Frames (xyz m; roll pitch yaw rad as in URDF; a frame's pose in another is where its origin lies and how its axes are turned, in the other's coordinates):
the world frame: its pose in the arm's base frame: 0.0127 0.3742 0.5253 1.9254 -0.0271 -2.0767
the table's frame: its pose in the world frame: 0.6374 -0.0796 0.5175 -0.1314 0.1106 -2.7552
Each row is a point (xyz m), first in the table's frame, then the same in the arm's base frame.
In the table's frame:
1: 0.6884 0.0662 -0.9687
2: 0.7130 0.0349 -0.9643
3: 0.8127 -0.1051 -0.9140
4: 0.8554 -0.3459 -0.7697
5: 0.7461 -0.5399 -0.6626
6: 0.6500 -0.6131 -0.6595
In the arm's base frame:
1: 0.4744 0.0261 0.4832
2: 0.4812 0.0627 0.4977
3: 0.4824 0.2337 0.5511
4: 0.3584 0.4658 0.6578
5: 0.1724 0.5503 0.7968
6: 0.0944 0.5277 0.8863

